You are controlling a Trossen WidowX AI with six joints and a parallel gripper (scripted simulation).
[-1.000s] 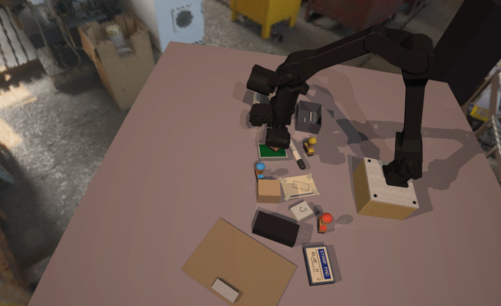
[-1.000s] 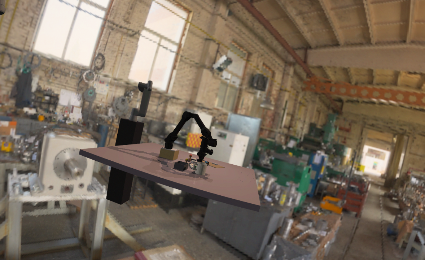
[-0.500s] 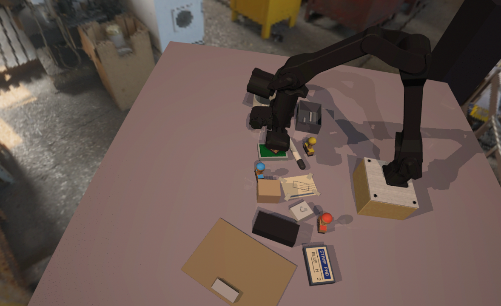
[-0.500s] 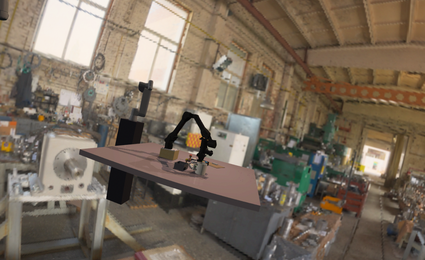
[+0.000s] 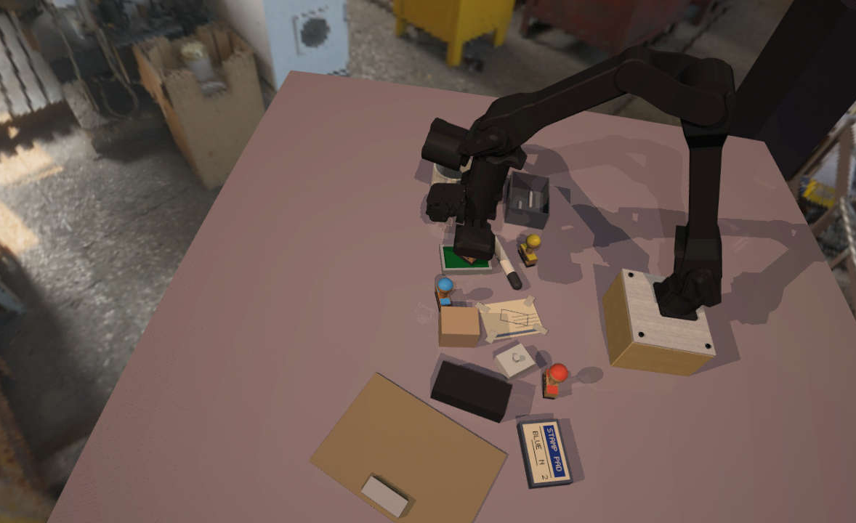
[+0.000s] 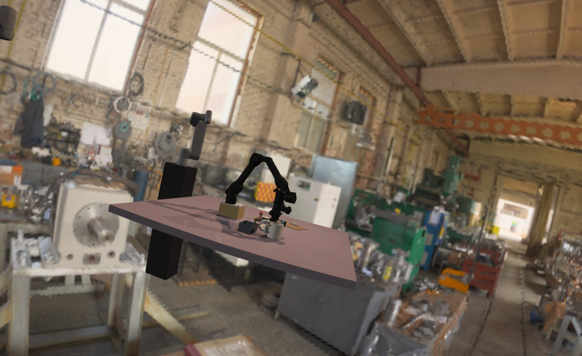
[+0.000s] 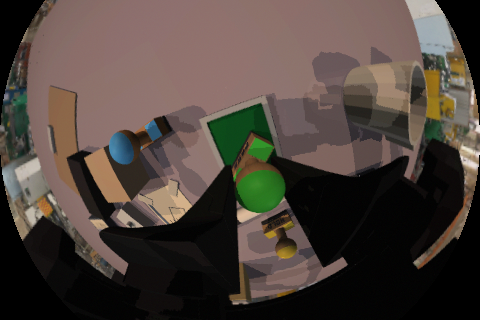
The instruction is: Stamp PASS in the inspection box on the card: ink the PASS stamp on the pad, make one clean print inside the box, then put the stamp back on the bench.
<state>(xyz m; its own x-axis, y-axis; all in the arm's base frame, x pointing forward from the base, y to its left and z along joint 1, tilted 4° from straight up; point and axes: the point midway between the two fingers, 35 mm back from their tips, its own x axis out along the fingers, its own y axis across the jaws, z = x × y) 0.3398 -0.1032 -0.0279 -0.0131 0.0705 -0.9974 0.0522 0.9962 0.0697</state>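
Now: gripper tip 10 mm above the green-knobbed PASS stamp. Round my gripper tip: green ink pad 40 mm below; blue-knobbed stamp 90 mm to the left, 30 mm below, 30 mm ahead; marker 80 mm behind, 40 mm below, 10 mm to the left.
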